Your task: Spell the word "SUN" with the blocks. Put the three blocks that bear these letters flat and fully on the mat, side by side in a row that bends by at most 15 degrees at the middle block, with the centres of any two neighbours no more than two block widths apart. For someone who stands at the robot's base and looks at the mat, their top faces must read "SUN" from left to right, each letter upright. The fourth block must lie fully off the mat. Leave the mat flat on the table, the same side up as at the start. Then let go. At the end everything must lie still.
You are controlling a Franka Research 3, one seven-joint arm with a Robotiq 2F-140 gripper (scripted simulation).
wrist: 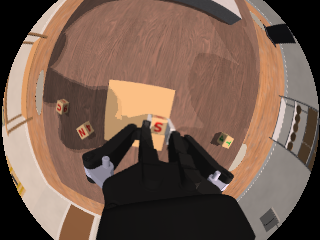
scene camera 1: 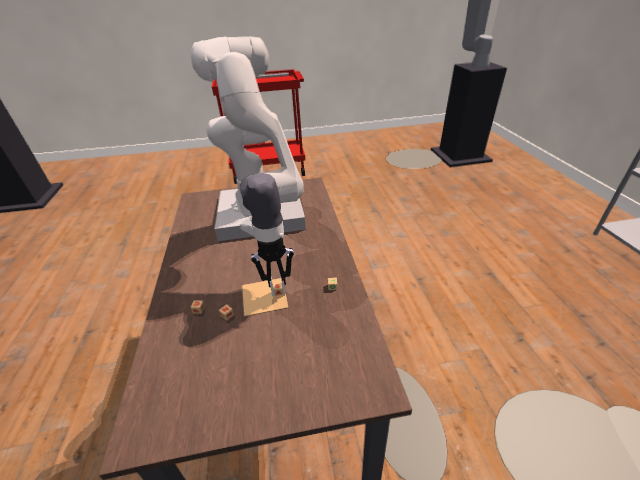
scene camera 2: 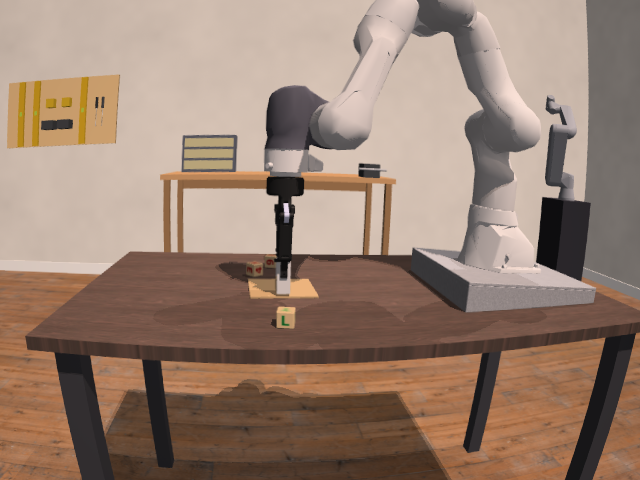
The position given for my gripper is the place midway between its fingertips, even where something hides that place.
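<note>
You can find my gripper [scene camera 2: 282,290] in scene camera 2, my gripper [wrist: 157,122] in the wrist view, and my gripper [scene camera 1: 278,292] in scene camera 1. There's a mat too: scene camera 1 shows the mat [scene camera 1: 257,298], the wrist view shows the mat [wrist: 127,102], and scene camera 2 shows the mat [scene camera 2: 259,288].
</note>
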